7 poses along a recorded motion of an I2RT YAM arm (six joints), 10 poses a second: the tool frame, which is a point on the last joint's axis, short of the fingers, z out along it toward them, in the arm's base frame.
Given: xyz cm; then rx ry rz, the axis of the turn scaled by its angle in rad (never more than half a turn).
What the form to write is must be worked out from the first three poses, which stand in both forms.
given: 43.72, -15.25, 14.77, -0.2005, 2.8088, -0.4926
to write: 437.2, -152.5, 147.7, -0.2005, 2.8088, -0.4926
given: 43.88, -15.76, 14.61, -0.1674, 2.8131, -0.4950
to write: 438.8, -157.6, 146.1, -0.1674, 2.8131, -0.4950
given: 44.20, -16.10, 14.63, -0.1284, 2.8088, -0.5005
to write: 442.0, -161.0, 146.3, -0.1284, 2.8088, -0.5005
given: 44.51, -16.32, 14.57, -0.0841, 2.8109, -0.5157
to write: 445.1, -163.2, 145.7, -0.0841, 2.8109, -0.5157
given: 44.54, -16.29, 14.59, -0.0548, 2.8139, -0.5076
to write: 445.4, -162.9, 145.9, -0.0548, 2.8139, -0.5076
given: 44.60, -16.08, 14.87, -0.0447, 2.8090, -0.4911
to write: 446.0, -160.8, 148.7, -0.0447, 2.8090, -0.4911
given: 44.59, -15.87, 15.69, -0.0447, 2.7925, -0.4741
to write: 445.9, -158.7, 156.9, -0.0447, 2.7925, -0.4741
